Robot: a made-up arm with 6 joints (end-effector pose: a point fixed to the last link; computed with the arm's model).
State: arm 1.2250 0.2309 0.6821 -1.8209 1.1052 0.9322
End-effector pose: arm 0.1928 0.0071 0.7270 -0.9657 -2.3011 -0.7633
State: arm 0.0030 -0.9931 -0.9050 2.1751 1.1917 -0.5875
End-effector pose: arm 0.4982 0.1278 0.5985 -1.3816 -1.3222 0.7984
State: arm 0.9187 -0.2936 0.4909 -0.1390 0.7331 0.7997
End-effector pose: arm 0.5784 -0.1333 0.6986 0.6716 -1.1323 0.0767
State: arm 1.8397 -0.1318 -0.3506 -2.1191 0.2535 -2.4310
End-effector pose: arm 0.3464 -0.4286 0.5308 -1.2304 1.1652 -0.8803
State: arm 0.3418 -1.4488 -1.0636 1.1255 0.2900 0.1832
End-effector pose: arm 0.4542 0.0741 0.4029 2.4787 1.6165 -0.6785
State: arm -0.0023 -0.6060 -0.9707 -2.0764 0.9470 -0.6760
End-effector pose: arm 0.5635 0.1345 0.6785 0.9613 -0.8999 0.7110
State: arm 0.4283 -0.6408 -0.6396 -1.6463 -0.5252 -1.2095
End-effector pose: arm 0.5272 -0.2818 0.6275 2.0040 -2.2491 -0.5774
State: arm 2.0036 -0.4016 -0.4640 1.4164 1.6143 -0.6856
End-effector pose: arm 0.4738 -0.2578 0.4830 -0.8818 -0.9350 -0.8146
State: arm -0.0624 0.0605 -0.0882 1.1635 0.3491 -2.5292
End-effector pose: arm 0.4612 0.3669 0.2867 -1.9960 -0.1942 2.2302
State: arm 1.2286 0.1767 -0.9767 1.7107 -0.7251 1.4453
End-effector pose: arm 0.1710 0.0634 0.3814 -0.4670 1.3678 1.8325
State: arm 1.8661 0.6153 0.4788 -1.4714 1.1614 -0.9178
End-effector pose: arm 0.1608 -0.2255 0.7090 1.1852 -2.5475 1.1442
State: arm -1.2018 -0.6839 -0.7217 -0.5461 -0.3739 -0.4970
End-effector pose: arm 0.6238 0.0407 0.5367 0.2245 -1.2171 -0.5457
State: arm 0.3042 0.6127 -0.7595 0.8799 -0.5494 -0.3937
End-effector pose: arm 0.3204 0.1605 0.2664 0.1459 0.6640 -0.6204
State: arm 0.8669 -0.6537 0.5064 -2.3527 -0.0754 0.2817
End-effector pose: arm 0.2133 -0.0622 0.6172 -0.6018 -2.7374 -0.9022
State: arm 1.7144 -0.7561 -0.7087 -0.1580 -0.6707 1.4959
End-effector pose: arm 0.5775 0.0113 0.1256 1.1758 1.0895 0.1133
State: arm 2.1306 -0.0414 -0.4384 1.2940 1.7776 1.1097
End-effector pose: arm 0.4640 -0.2811 0.5293 -2.0711 0.7906 -1.1830
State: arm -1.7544 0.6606 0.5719 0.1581 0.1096 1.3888
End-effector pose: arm 0.3944 0.1840 -0.1440 -2.0856 0.0564 1.6138
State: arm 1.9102 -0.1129 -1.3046 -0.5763 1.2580 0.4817
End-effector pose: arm 0.5046 -0.2196 0.5921 2.6759 -0.7537 1.1820
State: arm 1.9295 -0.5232 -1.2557 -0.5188 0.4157 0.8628
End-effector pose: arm 0.6561 -0.0680 0.3807 2.3981 0.1186 0.2853
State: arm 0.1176 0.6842 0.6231 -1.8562 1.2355 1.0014
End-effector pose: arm 0.0745 0.3422 0.4529 0.9655 2.6553 -0.8037
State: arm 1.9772 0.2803 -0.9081 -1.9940 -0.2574 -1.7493
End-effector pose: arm 0.4464 -0.4641 0.4823 -1.3452 0.8658 -0.0369
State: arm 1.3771 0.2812 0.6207 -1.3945 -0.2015 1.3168
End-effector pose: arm 0.1629 -0.2853 0.5982 0.5389 -1.6200 -1.7530
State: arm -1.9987 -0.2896 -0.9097 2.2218 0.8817 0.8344
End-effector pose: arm 0.2868 0.0203 0.0245 0.4641 0.9361 -1.6129
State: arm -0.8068 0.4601 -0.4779 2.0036 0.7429 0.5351
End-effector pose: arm 0.1411 0.1761 0.1203 0.0043 1.8614 -0.8919
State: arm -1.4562 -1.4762 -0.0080 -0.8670 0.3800 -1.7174
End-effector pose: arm 0.4994 0.2429 0.7242 0.9637 -1.2191 0.9754
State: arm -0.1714 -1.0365 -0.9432 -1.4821 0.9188 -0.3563
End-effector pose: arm 0.6034 -0.0446 0.6354 0.9246 -0.8571 0.0960
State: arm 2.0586 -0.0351 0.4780 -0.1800 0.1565 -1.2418
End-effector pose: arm 0.6092 -0.3562 0.4310 -2.0284 0.6900 0.3315
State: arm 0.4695 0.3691 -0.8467 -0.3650 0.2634 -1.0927
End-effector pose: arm 0.4787 0.3562 0.5210 2.0347 0.5359 -0.2154
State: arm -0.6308 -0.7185 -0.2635 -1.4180 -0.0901 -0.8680
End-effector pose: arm 0.5291 0.1632 0.7431 0.8888 -1.6434 0.6084
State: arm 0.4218 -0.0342 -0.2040 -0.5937 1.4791 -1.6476
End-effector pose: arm 0.3723 0.2731 0.6231 2.1661 1.0132 0.8907
